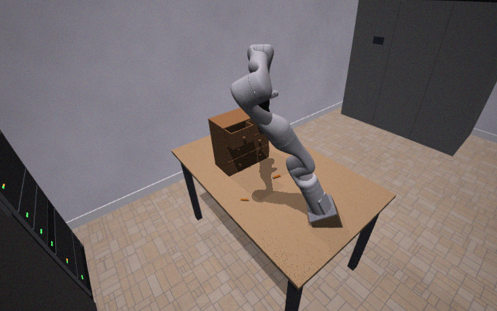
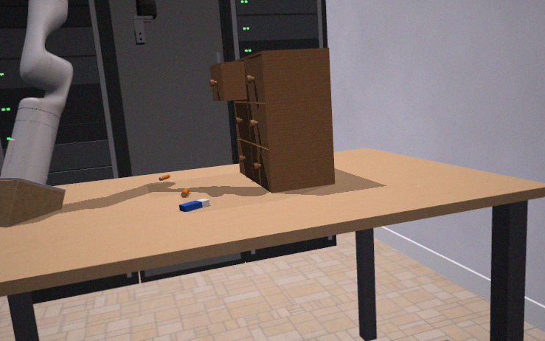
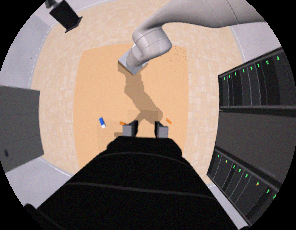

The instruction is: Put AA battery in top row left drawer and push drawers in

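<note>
My gripper is now 5 cm short of the orange AA battery, 14 cm to the left of it and 40 cm above it. From my hand the other things lie so: white eraser (4 cm ahead, 28 cm to the right, 40 cm below).
</note>
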